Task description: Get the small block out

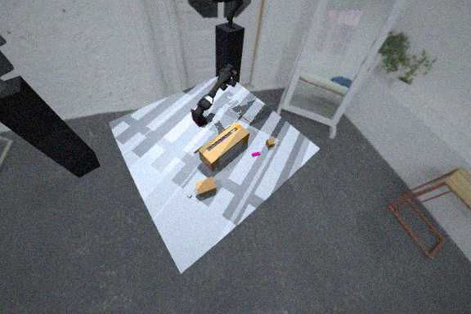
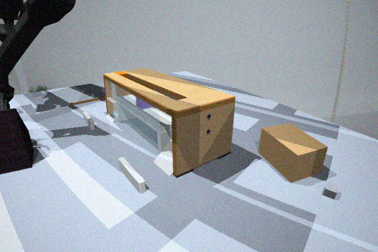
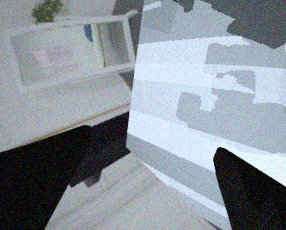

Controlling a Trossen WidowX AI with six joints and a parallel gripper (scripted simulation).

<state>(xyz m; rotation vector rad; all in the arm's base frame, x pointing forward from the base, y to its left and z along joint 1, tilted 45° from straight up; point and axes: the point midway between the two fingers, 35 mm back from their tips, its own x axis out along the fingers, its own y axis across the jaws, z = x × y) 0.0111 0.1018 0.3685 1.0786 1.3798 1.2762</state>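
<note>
Right now my gripper tip is 34 cm short of the purple block, 36 cm to the left of it and 18 cm above it. Also, from my gripper tip: magenta piece 55 cm ahead, 20 cm to the right, 26 cm below; thin stick 28 cm ahead, 1 cm to the right, 26 cm below; tan cube 56 cm ahead, 5 cm to the right, 24 cm below.
</note>
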